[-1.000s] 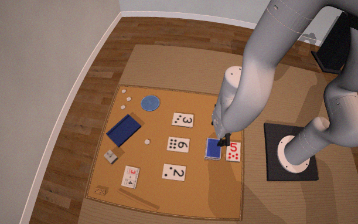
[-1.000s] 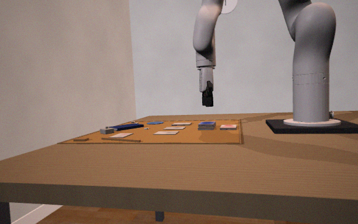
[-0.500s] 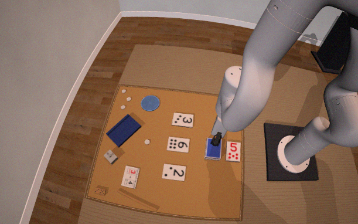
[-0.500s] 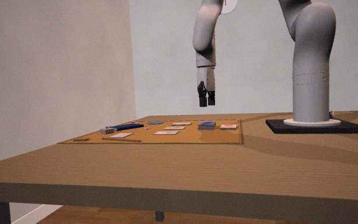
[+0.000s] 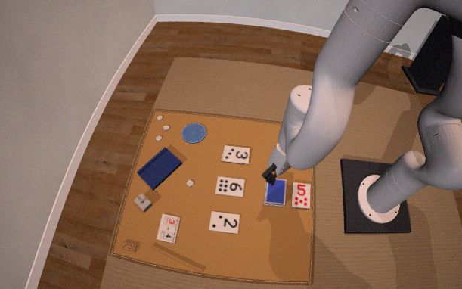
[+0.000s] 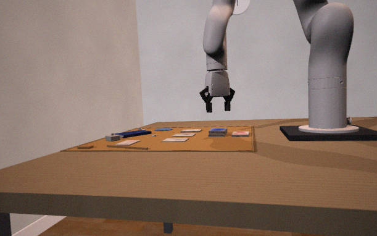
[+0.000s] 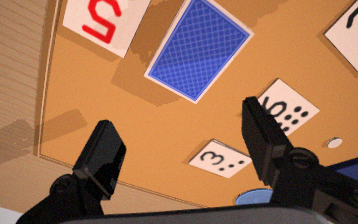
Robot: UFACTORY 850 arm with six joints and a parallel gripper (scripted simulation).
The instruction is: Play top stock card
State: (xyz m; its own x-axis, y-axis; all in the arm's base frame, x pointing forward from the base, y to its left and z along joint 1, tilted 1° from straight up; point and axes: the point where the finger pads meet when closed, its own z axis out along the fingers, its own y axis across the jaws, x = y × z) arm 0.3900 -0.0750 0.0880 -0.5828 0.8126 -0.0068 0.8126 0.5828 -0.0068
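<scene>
Now: the red 5 card 8 cm below my hand and 3 cm to the left of it. The rest, counted from my hand: card cloth (18 cm ahead, 12 cm below, 1 cm to the left); blue disc (28 cm ahead, 21 cm to the right, 10 cm below); blue book (39 cm ahead, 10 cm below, 6 cm to the right).
</scene>
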